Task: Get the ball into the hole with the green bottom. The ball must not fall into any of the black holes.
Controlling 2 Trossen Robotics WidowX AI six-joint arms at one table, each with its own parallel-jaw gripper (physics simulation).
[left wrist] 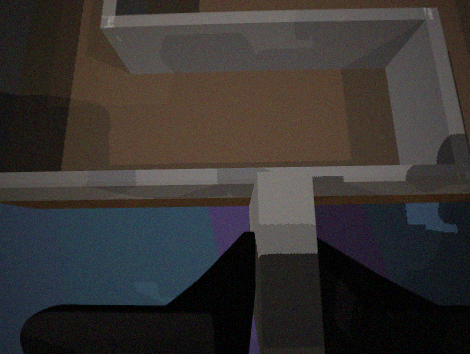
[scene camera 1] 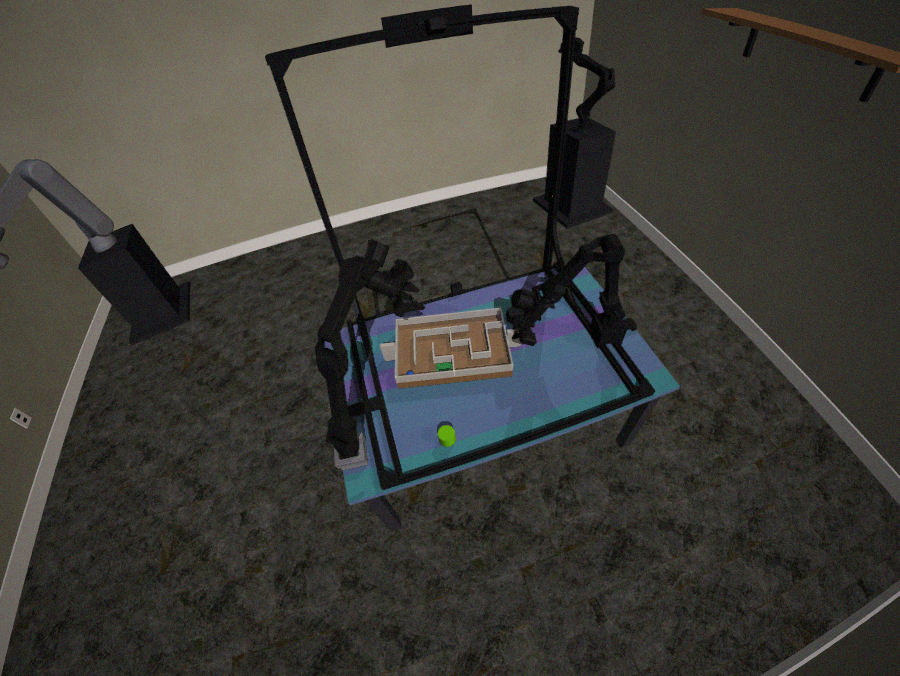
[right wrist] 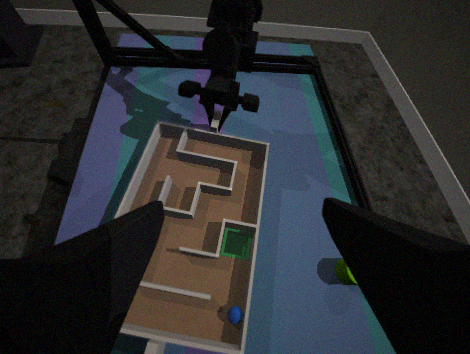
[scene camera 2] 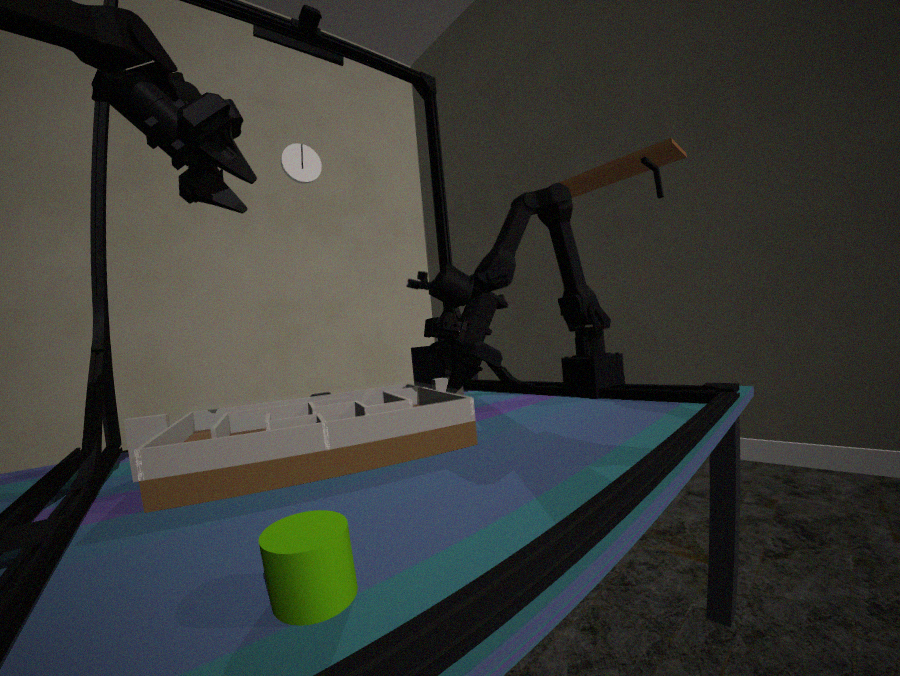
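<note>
The maze box [scene camera 1: 454, 376] [scene camera 2: 305, 469] [left wrist: 200, 176] [right wrist: 262, 185] has white walls and appears to lie almost flat, on or close to the table. The blue ball [scene camera 1: 410, 372] [right wrist: 235, 315] is in its near left corner area in scene camera 1, beside the long front wall. The green-bottomed hole [scene camera 1: 443, 366] [right wrist: 236, 243] lies along that wall; no wall shows between it and the ball. My left gripper [scene camera 1: 515, 336] [left wrist: 274, 241] [right wrist: 215, 129] is shut on the box's white handle. My right gripper [scene camera 2: 250, 195] [right wrist: 243, 207] is open, above the box's other end. No black hole shows clearly.
A second white handle [scene camera 1: 387, 351] [scene camera 2: 145, 429] [right wrist: 155, 347] sticks out free at the box's left end in scene camera 1. A green cylinder [scene camera 1: 446, 436] [scene camera 2: 309, 567] [right wrist: 346, 271] stands near the table's front edge. Black frame bars run along the table edges.
</note>
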